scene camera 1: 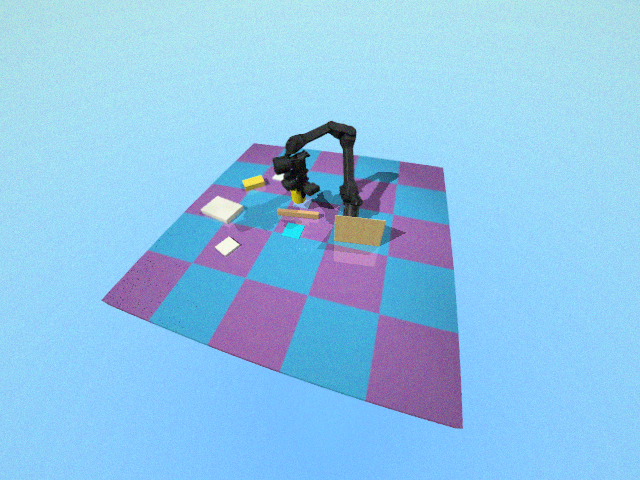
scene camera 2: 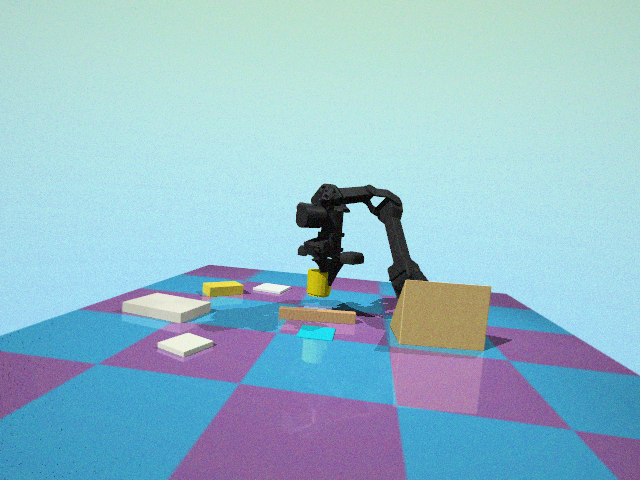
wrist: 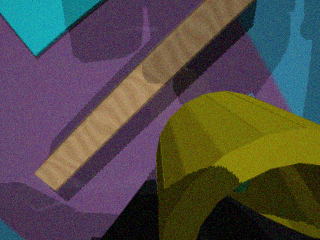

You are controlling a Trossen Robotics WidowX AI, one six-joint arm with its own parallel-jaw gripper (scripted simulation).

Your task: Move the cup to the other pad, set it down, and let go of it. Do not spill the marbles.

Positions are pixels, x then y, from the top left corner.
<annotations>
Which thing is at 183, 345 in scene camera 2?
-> A white tile.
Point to a yellow cup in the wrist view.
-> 213, 143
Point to a wooden bar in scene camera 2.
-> At 292, 313
</annotations>
